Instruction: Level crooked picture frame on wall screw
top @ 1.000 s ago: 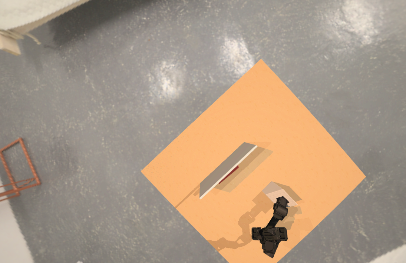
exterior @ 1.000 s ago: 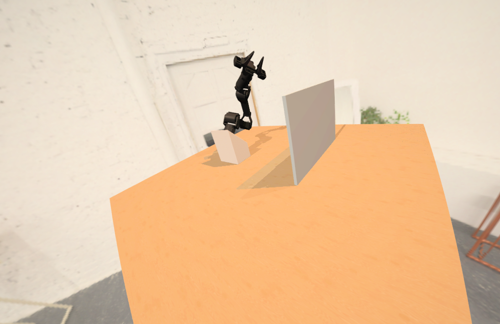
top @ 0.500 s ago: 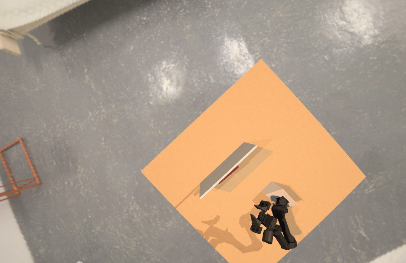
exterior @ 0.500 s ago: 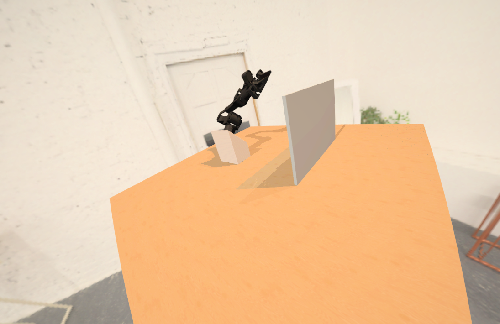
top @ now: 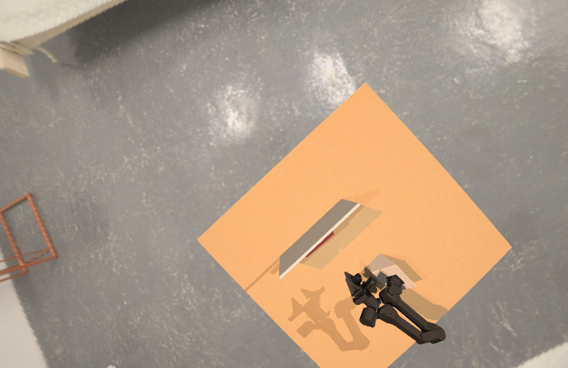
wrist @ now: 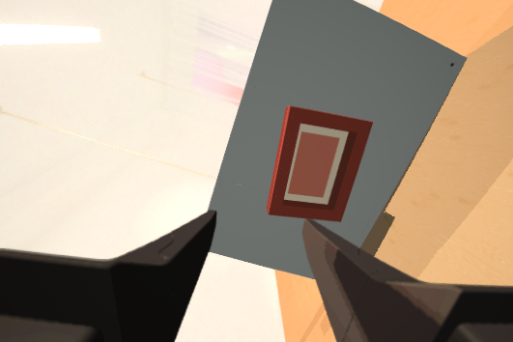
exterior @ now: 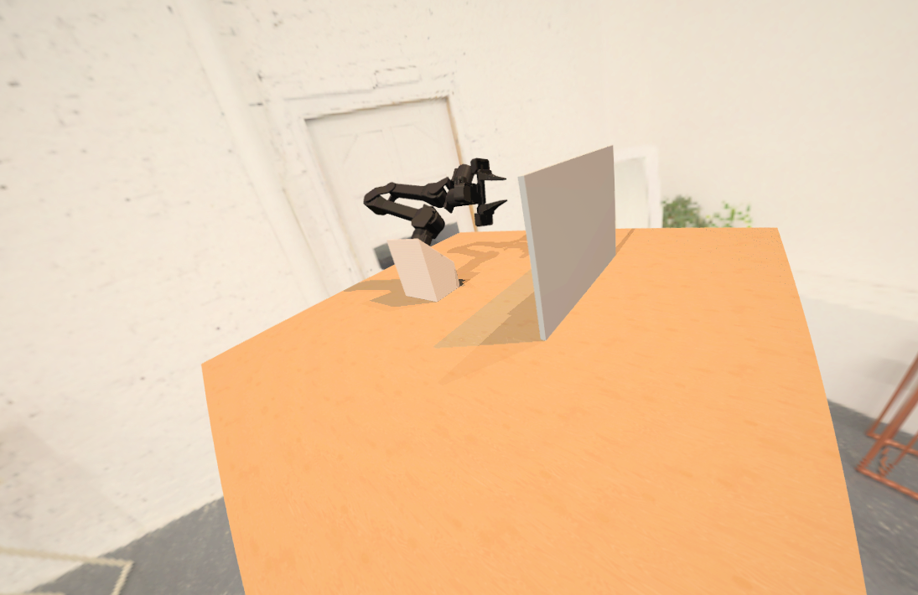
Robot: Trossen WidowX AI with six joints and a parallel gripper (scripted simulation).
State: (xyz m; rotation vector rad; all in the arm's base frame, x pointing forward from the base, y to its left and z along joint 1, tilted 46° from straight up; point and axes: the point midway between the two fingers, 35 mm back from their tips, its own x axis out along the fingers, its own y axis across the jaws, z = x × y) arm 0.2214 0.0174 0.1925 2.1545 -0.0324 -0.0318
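The dark red picture frame is 19 cm ahead of my gripper tip, 2 cm to the right of it and 10 cm below it. From my gripper tip the other things lie so: grey wall panel 20 cm ahead, 3 cm to the right, 11 cm below.
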